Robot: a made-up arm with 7 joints. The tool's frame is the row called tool. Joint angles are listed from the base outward. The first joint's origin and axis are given. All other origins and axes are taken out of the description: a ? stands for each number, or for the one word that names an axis. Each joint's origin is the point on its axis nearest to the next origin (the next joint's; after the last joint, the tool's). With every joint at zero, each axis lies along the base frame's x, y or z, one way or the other. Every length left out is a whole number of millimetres.
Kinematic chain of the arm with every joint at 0, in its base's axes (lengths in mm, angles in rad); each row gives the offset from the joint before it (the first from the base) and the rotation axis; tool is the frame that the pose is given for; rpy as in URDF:
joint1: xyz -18 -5 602 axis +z
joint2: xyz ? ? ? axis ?
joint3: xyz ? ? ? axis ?
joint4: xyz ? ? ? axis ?
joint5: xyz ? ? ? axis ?
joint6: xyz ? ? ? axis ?
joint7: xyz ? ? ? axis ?
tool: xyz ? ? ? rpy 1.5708 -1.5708 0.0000
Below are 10 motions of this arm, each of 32 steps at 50 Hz.
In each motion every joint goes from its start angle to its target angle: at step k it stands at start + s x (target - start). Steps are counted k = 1, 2, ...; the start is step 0. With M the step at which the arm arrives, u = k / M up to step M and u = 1 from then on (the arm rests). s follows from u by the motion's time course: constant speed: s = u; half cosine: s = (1 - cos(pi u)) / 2; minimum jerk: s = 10 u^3 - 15 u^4 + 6 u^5.
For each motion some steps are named. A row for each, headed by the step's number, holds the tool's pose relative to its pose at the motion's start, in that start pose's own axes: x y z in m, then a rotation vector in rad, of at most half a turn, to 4 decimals.
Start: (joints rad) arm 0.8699 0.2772 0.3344 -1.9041 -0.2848 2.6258 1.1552
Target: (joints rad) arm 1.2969 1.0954 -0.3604 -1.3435 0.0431 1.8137 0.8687
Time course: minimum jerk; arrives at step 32
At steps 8, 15, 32:
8: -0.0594 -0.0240 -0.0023 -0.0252 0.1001 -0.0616
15: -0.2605 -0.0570 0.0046 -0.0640 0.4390 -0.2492
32: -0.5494 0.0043 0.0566 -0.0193 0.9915 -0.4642

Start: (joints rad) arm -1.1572 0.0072 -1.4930 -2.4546 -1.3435 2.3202 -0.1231
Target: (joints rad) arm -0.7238 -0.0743 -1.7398 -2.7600 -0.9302 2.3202 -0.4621
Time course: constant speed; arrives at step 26
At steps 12, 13, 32:
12: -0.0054 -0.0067 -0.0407 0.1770 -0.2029 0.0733
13: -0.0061 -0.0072 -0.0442 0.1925 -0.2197 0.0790
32: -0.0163 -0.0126 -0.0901 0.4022 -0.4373 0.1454

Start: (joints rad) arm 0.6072 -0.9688 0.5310 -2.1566 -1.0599 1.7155 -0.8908
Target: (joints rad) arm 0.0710 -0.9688 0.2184 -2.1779 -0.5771 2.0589 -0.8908
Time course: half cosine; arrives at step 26
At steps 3, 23, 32:
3: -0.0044 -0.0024 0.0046 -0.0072 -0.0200 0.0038
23: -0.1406 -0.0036 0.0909 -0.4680 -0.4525 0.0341
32: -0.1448 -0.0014 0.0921 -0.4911 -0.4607 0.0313

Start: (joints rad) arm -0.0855 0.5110 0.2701 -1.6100 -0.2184 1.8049 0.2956
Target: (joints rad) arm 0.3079 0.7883 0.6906 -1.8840 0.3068 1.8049 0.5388
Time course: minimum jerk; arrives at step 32
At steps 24, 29, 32:
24: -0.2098 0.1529 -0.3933 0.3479 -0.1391 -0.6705
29: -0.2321 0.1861 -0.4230 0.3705 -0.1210 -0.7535
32: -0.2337 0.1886 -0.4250 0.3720 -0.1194 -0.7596

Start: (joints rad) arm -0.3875 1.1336 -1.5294 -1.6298 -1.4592 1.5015 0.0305
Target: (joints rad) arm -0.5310 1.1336 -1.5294 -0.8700 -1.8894 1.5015 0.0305
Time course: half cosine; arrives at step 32
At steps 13, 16, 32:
13: 0.0015 -0.0007 0.0780 -0.2343 0.1362 -0.0097
16: 0.0018 0.0042 0.1074 -0.3298 0.1930 -0.0235
32: 0.0025 0.0417 0.1935 -0.6533 0.3893 -0.1142

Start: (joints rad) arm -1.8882 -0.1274 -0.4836 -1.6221 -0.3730 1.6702 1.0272
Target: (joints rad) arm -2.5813 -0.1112 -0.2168 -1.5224 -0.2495 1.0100 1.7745
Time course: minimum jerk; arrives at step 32
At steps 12, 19, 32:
12: -0.0201 -0.0272 0.0285 -0.3264 0.1670 -0.0942
19: -0.0445 -0.0561 0.0743 -0.7832 0.4292 -0.2015
32: -0.0604 -0.0720 0.1134 -1.1390 0.6712 -0.2661

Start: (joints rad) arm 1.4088 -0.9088 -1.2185 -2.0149 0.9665 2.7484 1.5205
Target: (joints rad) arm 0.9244 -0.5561 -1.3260 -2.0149 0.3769 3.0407 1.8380
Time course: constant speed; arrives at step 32
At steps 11, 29, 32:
11: 0.0576 0.0438 0.0353 0.1316 -0.3033 0.1584
29: 0.1145 0.1088 0.1131 0.3317 -0.7930 0.3968
32: 0.1190 0.1181 0.1266 0.3650 -0.8702 0.4355

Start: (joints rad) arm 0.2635 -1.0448 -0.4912 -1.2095 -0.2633 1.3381 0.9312
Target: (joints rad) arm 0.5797 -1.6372 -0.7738 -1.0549 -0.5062 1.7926 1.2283
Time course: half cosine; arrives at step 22
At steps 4, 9, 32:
4: 0.0146 -0.0206 0.0411 -0.0547 -0.0709 0.0227
9: 0.0382 -0.0955 0.1955 -0.2683 -0.3068 0.0809
32: -0.0751 -0.2458 0.5610 -0.8585 -0.7235 0.1178

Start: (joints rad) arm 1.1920 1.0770 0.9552 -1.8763 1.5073 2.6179 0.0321
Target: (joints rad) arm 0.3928 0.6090 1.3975 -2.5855 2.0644 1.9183 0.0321
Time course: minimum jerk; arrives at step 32
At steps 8, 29, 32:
8: 0.0317 0.0270 0.0037 -0.0404 -0.0387 -0.0777
29: 0.2170 0.2487 0.1519 -0.2748 -0.3919 -0.5081
32: 0.2176 0.2501 0.1536 -0.2764 -0.3955 -0.5096

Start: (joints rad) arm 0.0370 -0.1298 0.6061 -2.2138 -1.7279 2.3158 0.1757
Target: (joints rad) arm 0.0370 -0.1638 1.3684 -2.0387 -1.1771 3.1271 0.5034
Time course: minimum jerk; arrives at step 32
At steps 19, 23, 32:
19: 0.2743 -0.0302 0.0284 -0.3253 -0.2080 0.9476
23: 0.3441 -0.0104 0.0259 -0.3842 -0.3252 1.2132
32: 0.3902 0.0102 0.0217 -0.4165 -0.4303 1.4041

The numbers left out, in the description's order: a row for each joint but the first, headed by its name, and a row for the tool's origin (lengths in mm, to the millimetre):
joint2: xyz -23 41 0, axis +y
joint3: xyz 15 0 550, axis +z
joint4: xyz 129 21 0, axis -y
joint5: xyz -52 0 251, axis +z
joint6: xyz -5 -16 0, axis -y
joint7: xyz 98 0 -5, axis -z
tool: xyz 19 -9 0

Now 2 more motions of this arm.
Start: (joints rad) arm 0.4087 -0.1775 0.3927 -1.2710 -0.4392 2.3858 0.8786
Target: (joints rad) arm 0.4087 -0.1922 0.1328 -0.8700 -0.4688 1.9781 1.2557
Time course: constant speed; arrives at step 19
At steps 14, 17, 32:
14: 0.0589 -0.0739 0.0664 -0.4357 0.2227 0.1723
17: 0.0754 -0.0852 0.0806 -0.5325 0.2623 0.2162
32: 0.0871 -0.0917 0.0899 -0.5976 0.2869 0.2468

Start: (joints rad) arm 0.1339 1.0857 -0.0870 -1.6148 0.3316 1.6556 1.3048
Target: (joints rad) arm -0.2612 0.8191 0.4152 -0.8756 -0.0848 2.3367 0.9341
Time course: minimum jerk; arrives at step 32
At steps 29, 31, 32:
29: 0.3800 0.0285 0.4031 0.5750 -1.5759 0.6319
31: 0.3810 0.0281 0.4075 0.5751 -1.5869 0.6385
32: 0.3810 0.0281 0.4077 0.5751 -1.5874 0.6388

